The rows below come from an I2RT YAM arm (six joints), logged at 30 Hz.
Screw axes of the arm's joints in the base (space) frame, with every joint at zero. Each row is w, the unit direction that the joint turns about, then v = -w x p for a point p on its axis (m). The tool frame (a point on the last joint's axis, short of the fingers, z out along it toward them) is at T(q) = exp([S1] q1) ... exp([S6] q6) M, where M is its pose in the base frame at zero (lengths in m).
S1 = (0, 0, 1, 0.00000, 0.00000, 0.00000)
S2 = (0, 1, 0, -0.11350, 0.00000, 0.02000)
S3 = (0, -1, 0, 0.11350, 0.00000, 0.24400)
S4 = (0, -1, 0, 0.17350, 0.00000, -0.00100)
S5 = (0, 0, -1, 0.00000, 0.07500, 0.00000)
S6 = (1, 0, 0, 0.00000, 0.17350, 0.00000)
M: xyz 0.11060 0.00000 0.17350 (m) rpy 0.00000 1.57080 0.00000 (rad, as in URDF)
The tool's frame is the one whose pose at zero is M.
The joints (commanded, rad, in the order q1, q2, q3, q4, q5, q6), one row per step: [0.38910 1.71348 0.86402 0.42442 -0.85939 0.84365]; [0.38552 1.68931 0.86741 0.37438 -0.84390 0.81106]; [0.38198 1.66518 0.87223 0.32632 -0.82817 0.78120]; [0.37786 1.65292 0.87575 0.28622 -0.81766 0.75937]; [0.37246 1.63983 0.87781 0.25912 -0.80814 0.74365]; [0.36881 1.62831 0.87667 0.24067 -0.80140 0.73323]
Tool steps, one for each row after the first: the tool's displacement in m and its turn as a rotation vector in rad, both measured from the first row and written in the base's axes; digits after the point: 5 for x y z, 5 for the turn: [-0.00206 -0.00259 0.00443 -0.02331 -0.01171 -0.00855]; [-0.00402 -0.00512 0.00940 -0.04526 -0.02385 -0.01738]; [-0.00517 -0.00739 0.01084 -0.06516 -0.02284 -0.02373]; [-0.00601 -0.00996 0.01325 -0.07846 -0.02736 -0.03234]; [-0.00725 -0.01197 0.01494 -0.08764 -0.03022 -0.03837]
